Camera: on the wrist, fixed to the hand. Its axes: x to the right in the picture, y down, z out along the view.
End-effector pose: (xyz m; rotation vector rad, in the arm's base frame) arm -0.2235 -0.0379 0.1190 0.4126 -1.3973 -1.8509
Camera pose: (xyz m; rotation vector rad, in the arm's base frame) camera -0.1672 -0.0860 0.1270 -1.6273 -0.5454 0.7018
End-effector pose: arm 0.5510 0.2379 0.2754 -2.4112 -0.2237 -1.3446
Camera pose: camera 0.5092 0.1808 0.2988 -0.5256 2.0102 0.8880
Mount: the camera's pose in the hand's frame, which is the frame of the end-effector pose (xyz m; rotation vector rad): -0.0001 0.0338 -0.0664 -0.0906 -0.6858 3.0123
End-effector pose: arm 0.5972 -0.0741 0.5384 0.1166 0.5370 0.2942
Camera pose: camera 0.5543 -0.0398 0.4880 -0.7980 0.8024 -2.8091
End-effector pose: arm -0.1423 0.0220 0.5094 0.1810 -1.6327 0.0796
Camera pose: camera -0.0825 0.0660 0.5160 2.0352 0.7053 -1.7690
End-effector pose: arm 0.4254 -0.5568 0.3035 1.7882 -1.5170 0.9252
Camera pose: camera 0.3839 -0.5081 0.3416 1.1737 1.8644 -0.3473
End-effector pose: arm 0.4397 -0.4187 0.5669 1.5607 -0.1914 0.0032
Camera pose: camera 0.4434 -0.3523 0.6005 -0.2685 -2.6194 1.6465
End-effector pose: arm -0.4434 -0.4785 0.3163 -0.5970 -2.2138 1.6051
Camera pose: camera -0.4053 -0.4156 0.3042 1.4214 -0.2880 -0.4507
